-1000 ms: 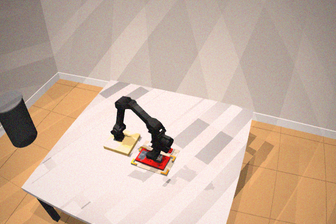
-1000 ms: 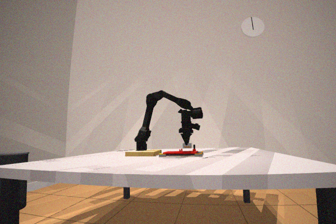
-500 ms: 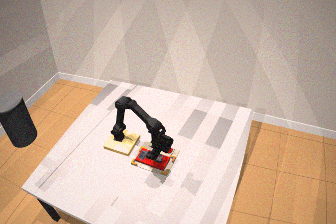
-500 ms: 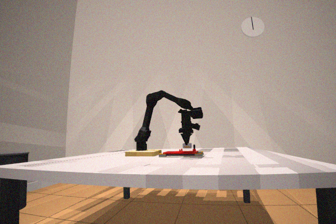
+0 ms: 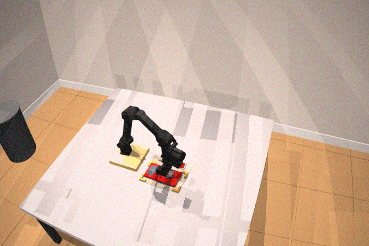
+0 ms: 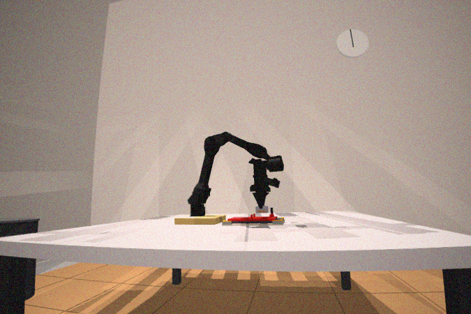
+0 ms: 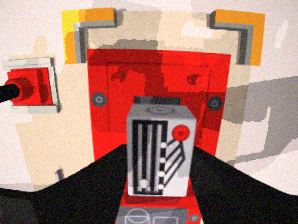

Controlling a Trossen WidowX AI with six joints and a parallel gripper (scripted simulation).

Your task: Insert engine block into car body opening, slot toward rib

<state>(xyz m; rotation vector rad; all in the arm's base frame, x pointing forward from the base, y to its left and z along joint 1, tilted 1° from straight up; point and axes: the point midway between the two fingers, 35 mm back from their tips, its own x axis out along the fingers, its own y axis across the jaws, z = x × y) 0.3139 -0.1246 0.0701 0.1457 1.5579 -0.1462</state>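
Now: gripper tip 1 cm above the grey engine block. From my gripper tip the other things lie so: black peg 5 cm ahead, 11 cm to the left, 3 cm below.
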